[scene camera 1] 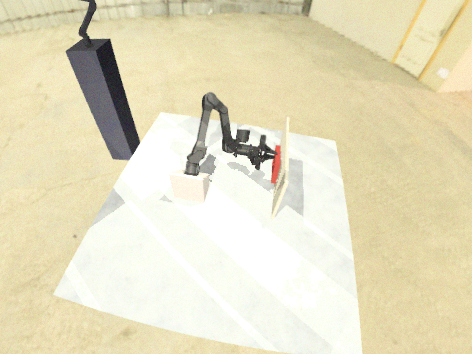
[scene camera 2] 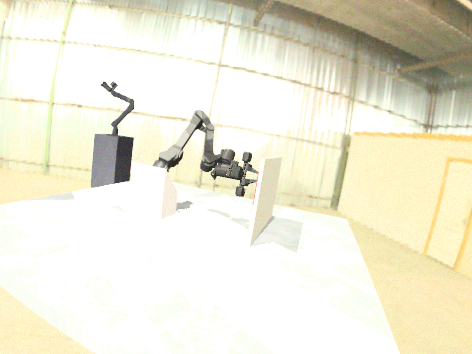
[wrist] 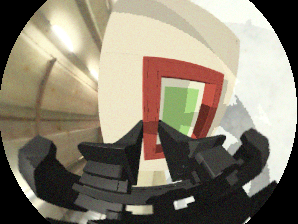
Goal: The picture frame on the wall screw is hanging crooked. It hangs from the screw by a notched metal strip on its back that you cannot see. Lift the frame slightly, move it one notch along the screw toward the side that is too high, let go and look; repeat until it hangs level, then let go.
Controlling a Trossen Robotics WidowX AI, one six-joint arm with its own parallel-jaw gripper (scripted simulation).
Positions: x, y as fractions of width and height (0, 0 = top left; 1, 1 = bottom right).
Scene:
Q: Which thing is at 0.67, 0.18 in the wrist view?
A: A wall panel.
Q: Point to a wall panel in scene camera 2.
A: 0.57, 0.51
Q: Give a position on a picture frame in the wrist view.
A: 0.62, 0.43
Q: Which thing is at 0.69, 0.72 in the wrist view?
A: The gripper.

